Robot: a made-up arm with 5 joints.
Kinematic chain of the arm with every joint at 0, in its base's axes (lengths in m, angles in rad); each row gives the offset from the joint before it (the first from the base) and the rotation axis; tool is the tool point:
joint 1: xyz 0 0 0.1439 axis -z
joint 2: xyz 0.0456 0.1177 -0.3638 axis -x
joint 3: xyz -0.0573 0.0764 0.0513 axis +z
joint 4: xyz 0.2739 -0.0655 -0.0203 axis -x
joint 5: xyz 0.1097 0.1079 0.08 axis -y
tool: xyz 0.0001 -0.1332 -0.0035
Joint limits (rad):
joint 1: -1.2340..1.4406
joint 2: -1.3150..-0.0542
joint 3: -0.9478..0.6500
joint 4: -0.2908..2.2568
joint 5: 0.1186..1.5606
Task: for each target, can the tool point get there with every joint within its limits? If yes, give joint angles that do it. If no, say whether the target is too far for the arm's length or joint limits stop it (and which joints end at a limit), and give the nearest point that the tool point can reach.
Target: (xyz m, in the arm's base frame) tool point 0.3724 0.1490 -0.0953
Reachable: yes | joints -0.0075 -0.7045 0.0618 1.2945 0.7568
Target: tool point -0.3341 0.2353 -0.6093
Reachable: no: joint limits stop it (at a limit: joint 1, joint 2, joint 3, joint 4, joint 5) | nearest point 0.0180 0.2313 -0.4431 | short by 0.389 m
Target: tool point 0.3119 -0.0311 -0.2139
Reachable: yes | joints -0.0128 -0.4371 -0.5989 1.3880 1.0103
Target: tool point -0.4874 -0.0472 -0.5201
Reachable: no: joint limits stop it (at a limit: joint 1, joint 3, joint 4, joint 5) | nearest point -0.1517 -0.1436 -0.3617 | short by 0.383 m
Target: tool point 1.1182 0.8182 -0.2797
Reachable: no: too far | nearest point 0.4233 0.3098 -0.2027 | short by 0.864 m
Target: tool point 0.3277 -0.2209 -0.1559
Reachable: yes | joints 0.9182 -0.9876 -0.0895 1.9201 0.8586
